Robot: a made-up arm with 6 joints.
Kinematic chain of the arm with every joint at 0, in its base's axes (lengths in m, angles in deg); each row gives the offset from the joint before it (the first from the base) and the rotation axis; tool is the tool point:
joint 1: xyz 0 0 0.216 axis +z
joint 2: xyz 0 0.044 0 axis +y
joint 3: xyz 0 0 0.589 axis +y
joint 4: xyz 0 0 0.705 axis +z
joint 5: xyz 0 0 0 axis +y
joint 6: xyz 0 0 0.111 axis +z
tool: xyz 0 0 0
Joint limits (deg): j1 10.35..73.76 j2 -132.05..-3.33 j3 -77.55..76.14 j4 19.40..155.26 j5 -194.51..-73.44 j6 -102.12..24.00
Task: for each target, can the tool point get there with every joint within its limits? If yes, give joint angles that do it. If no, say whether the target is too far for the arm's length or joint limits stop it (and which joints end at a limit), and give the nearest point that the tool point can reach.
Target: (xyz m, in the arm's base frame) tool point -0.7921 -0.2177 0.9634
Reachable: yes | joints 15.21 -70.36 41.32 125.96 -149.01 -49.71
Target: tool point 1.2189 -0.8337 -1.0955
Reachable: no: too far | nearest point -0.0640 -0.4551 -0.8994 | short by 1.352 m
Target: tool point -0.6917 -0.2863 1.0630
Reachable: yes | joints 21.99 -19.69 -47.09 135.80 -139.29 -39.41
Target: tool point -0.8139 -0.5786 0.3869
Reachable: yes | joints 35.57 -45.48 -61.39 32.85 -136.87 -75.98
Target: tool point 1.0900 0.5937 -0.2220
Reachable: no: joint limits stop it (at a limit: joint 2, joint 3, joint 4) | nearest point 0.6026 0.3282 0.9228 | short by 1.272 m
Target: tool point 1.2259 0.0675 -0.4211
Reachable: no: joint limits stop it (at a limit: joint 1, joint 2, joint 3) | nearest point 0.0390 -0.0617 -0.7611 | short by 1.241 m
